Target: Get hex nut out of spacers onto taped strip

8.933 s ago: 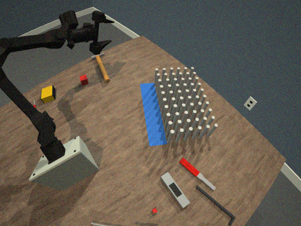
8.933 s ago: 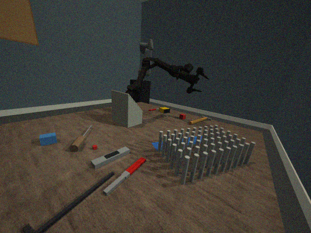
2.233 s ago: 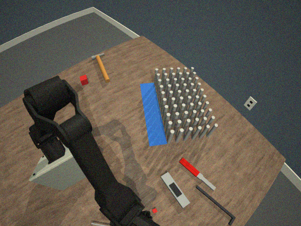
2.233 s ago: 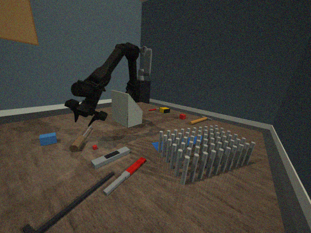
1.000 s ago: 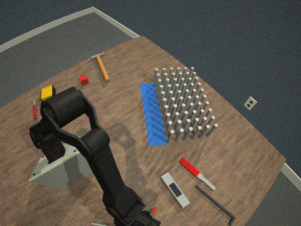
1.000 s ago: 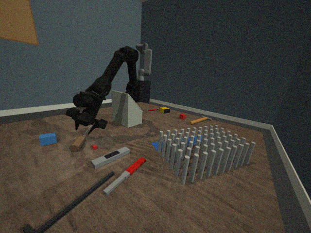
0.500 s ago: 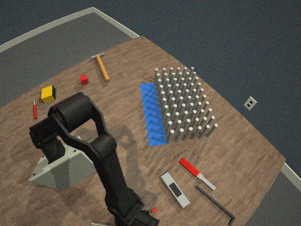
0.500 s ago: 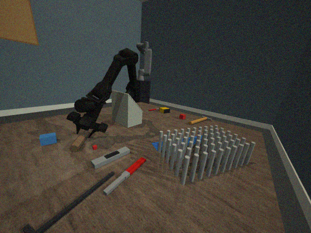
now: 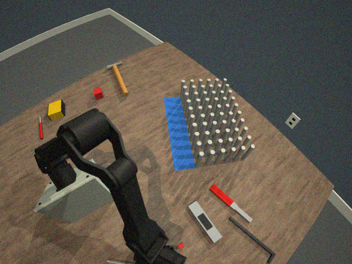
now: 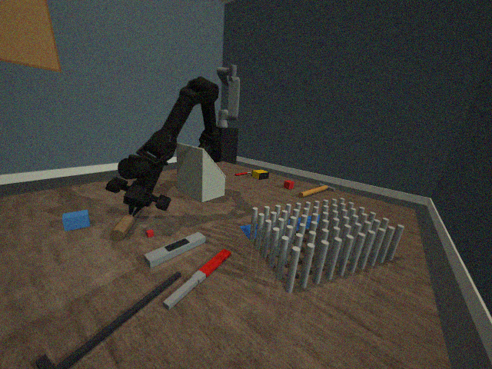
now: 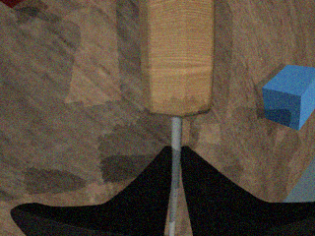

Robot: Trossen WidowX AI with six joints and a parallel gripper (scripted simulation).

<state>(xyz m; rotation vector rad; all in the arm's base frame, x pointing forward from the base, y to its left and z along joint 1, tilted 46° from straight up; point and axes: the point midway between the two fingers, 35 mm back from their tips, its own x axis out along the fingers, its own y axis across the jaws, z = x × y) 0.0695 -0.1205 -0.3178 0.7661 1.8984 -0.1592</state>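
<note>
Right now my gripper tip is 13 cm short of the small red cube and 1 cm above it. Round my gripper tip: blue block (13 cm to the right, 7 cm behind); thin metal rod (2 cm to the left, 2 cm behind); grey bar (25 cm ahead, 2 cm to the left).
</note>
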